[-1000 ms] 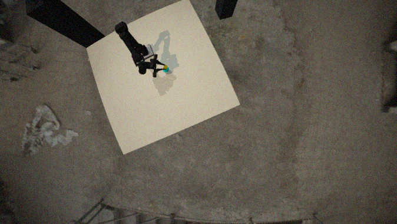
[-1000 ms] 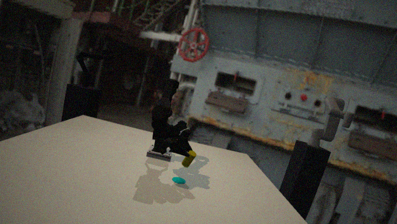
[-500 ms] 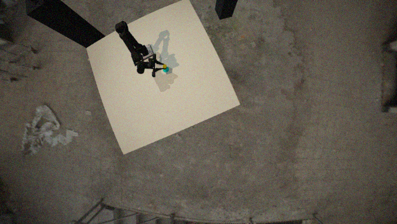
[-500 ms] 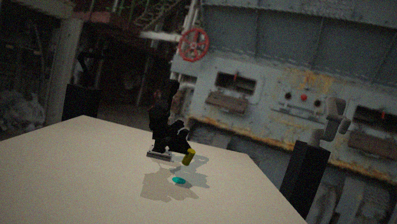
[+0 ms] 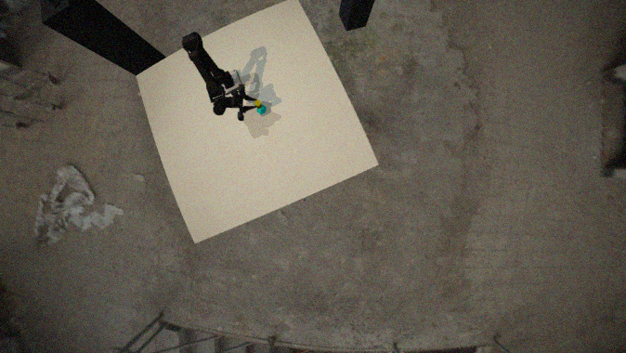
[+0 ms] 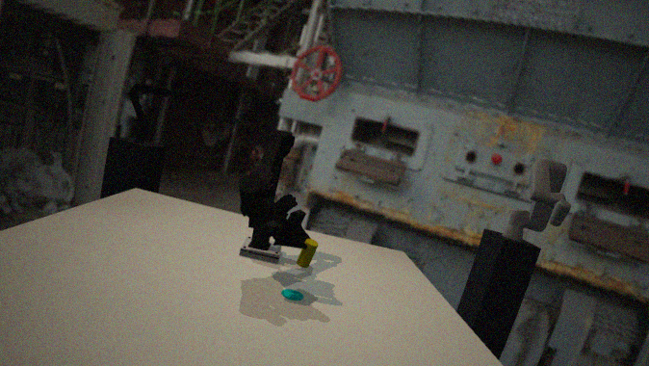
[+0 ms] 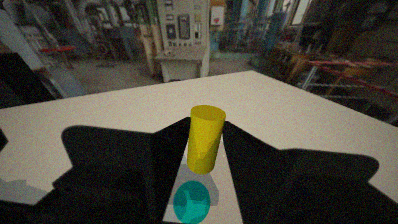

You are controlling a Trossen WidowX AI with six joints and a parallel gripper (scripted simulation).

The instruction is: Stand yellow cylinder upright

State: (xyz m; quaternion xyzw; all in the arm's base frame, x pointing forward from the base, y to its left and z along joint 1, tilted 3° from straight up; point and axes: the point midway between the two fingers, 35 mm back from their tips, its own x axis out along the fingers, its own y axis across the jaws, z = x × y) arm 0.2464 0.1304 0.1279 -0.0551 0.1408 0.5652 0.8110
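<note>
The cyan circle is 15 cm below my gripper tip, 2 cm behind it and 1 cm to the right of it. Also, from my gripper tip: yellow tall cylinder: 2 cm below.
</note>
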